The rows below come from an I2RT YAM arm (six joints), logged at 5 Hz.
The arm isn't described. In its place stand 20 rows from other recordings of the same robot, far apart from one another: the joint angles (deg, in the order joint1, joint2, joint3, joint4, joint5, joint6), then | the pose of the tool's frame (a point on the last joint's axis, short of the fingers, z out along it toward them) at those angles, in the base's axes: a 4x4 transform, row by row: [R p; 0 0 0 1], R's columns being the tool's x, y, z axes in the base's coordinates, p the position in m.
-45.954 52.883 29.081 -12.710 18.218 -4.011 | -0.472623 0.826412 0.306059 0.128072; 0.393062 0.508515 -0.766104 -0.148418; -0.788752 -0.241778 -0.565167 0.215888; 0 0 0 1
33.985 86.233 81.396 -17.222 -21.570 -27.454 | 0.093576 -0.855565 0.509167 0.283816; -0.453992 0.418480 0.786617 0.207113; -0.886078 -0.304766 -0.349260 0.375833; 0 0 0 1
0.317 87.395 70.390 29.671 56.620 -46.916 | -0.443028 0.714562 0.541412 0.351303; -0.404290 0.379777 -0.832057 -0.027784; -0.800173 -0.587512 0.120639 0.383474; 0 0 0 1
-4.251 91.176 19.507 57.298 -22.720 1.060 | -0.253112 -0.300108 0.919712 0.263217; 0.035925 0.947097 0.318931 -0.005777; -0.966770 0.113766 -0.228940 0.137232; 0 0 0 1
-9.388 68.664 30.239 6.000 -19.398 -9.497 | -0.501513 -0.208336 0.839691 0.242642; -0.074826 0.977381 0.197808 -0.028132; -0.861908 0.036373 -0.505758 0.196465; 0 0 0 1
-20.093 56.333 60.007 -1.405 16.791 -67.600 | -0.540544 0.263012 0.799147 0.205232; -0.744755 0.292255 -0.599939 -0.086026; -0.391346 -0.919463 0.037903 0.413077; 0 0 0 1
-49.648 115.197 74.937 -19.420 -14.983 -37.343 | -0.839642 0.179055 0.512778 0.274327; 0.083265 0.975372 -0.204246 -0.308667; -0.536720 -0.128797 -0.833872 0.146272; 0 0 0 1
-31.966 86.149 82.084 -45.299 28.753 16.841 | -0.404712 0.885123 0.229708 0.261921; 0.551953 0.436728 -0.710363 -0.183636; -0.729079 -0.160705 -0.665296 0.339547; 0 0 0 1
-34.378 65.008 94.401 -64.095 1.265 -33.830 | -0.712937 0.219790 0.665893 0.150239; -0.186635 0.855883 -0.482320 -0.103738; -0.675936 -0.468142 -0.569169 0.462913; 0 0 0 1
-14.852 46.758 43.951 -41.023 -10.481 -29.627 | -0.643764 -0.222078 0.732290 0.161552; -0.332190 0.943194 -0.005994 -0.036141; -0.689360 -0.247118 -0.680966 0.278258; 0 0 0 1
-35.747 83.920 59.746 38.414 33.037 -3.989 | 0.135254 0.930290 0.340979 0.265236; -0.169213 0.360774 -0.917175 -0.214835; -0.976255 0.066353 0.206213 0.355969; 0 0 0 1
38.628 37.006 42.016 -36.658 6.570 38.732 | -0.660171 -0.167951 0.732098 0.112773; 0.268108 0.857782 0.438552 0.084903; -0.701636 0.485801 -0.521253 0.296185; 0 0 0 1
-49.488 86.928 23.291 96.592 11.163 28.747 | 0.719303 0.576527 0.387583 0.163531; -0.115486 0.649389 -0.751636 -0.201999; -0.685030 0.495893 0.533688 0.243499; 0 0 0 1
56.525 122.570 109.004 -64.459 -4.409 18.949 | -0.783248 -0.619697 0.049980 0.238796; -0.597495 0.772523 0.214959 0.366086; -0.171821 0.138503 -0.975343 0.229729; 0 0 0 1
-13.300 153.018 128.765 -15.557 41.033 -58.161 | -0.893044 -0.178875 0.412888 0.559805; -0.447385 0.451187 -0.772189 -0.156347; -0.048164 -0.874319 -0.482956 0.122777; 0 0 0 1
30.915 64.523 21.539 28.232 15.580 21.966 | -0.304366 -0.170592 0.937155 0.203350; 0.237711 0.939104 0.248149 0.110630; -0.922418 0.298300 -0.245279 0.201108; 0 0 0 1
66.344 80.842 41.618 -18.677 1.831 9.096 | -0.479286 -0.843528 0.242373 0.106950; -0.700331 0.534022 0.473663 0.241314; -0.528981 0.057279 -0.846699 0.172861; 0 0 0 1
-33.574 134.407 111.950 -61.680 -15.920 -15.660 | -0.935296 0.265864 0.233533 0.392934; 0.309247 0.934889 0.174211 -0.249087; -0.172011 0.235158 -0.956615 0.156294; 0 0 0 1
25.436 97.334 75.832 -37.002 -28.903 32.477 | -0.973941 -0.096097 0.205439 0.316434; 0.057323 0.772095 0.632916 0.169552; -0.219439 0.628199 -0.746467 0.251693; 0 0 0 1
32.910 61.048 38.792 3.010 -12.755 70.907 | -0.756648 0.030928 0.653091 0.200842; 0.608162 0.400029 0.685650 0.139343; -0.240049 0.915980 -0.321491 0.271409; 0 0 0 1
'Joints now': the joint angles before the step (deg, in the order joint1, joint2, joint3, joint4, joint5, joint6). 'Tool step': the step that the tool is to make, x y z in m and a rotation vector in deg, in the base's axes. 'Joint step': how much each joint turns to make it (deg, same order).
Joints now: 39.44, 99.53, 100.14, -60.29, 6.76, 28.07
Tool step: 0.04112, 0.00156, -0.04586, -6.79, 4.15, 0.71
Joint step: -3.55, 8.86, 1.88, 0.17, 0.61, -5.11
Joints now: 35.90, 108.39, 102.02, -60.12, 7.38, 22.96
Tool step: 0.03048, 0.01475, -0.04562, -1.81, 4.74, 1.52
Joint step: -0.96, 9.40, 3.63, 1.06, -2.08, -1.86
